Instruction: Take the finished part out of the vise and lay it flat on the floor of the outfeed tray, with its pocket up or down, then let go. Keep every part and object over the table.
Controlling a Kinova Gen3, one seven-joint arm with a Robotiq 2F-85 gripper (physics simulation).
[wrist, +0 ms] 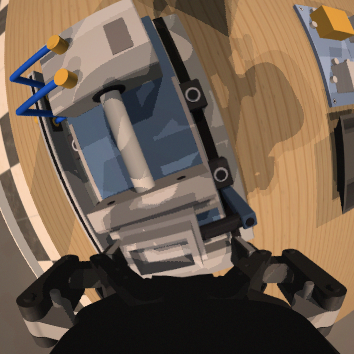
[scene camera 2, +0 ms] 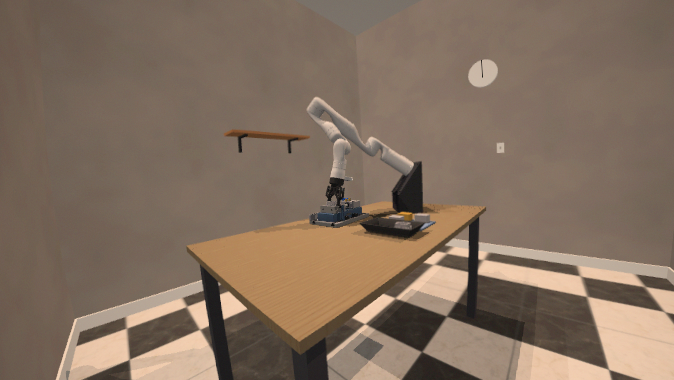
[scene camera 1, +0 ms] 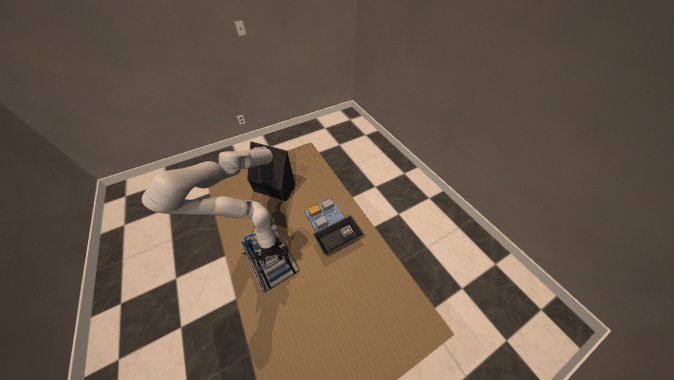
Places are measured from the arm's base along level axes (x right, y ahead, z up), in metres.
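Pixels of known places: gripper, between the fingertips: (wrist: 179, 250) (scene camera 2: 332, 205) (scene camera 1: 274, 261); arm's base, origin of its link: (scene camera 2: 409, 170) (scene camera 1: 265, 156).
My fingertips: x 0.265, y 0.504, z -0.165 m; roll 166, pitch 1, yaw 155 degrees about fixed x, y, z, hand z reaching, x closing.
Note:
For each thing: its top centre in the pictures, then the offset to it from my fingertips.
- grey finished part, centre of its top: (wrist: 161, 258) (scene camera 1: 270, 258) dz +0.022, dx +0.007, dy -0.013 m
- vise, centre of its top: (wrist: 121, 169) (scene camera 1: 265, 249) (scene camera 2: 339, 202) dz +0.006, dx +0.006, dy -0.079 m
- grey pocketed part, centre of its top: (scene camera 2: 402, 222) (scene camera 1: 346, 229) dz -0.046, dx -0.397, dy +0.069 m
- light-blue plate, centre of its top: (wrist: 350, 54) (scene camera 1: 324, 215) dz -0.085, dx -0.373, dy -0.103 m
- orange block, centre of its top: (wrist: 339, 19) (scene camera 2: 405, 213) (scene camera 1: 314, 209) dz -0.049, dx -0.337, dy -0.155 m
The grey finished part (wrist: 150, 237), a block with a rectangular pocket facing up, sits in the vise (scene camera 1: 280, 274) (scene camera 2: 327, 217) (wrist: 172, 196), beside the moving jaw. My gripper (scene camera 1: 270, 256) (scene camera 2: 335, 199) (wrist: 179, 250) is open and points down at the part, with one finger on either side of it in the wrist view. The fingers' height against the part's sides is hard to tell, and the gripper covers much of the part in the scene views. The black outfeed tray (scene camera 1: 330, 242) (scene camera 2: 390, 229) (wrist: 348, 165) stands apart from the vise; a grey pocketed part (scene camera 1: 346, 230) (scene camera 2: 403, 225) lies in it.
A light-blue plate (scene camera 1: 326, 217) (wrist: 322, 62) with an orange block (scene camera 1: 314, 210) (scene camera 2: 405, 216) (wrist: 332, 22) and grey blocks stands beside the tray. Blue hoses (wrist: 37, 101) rise at the vise's rear end. The black arm mount (scene camera 1: 272, 175) (scene camera 2: 410, 192) stands at the table's far end.

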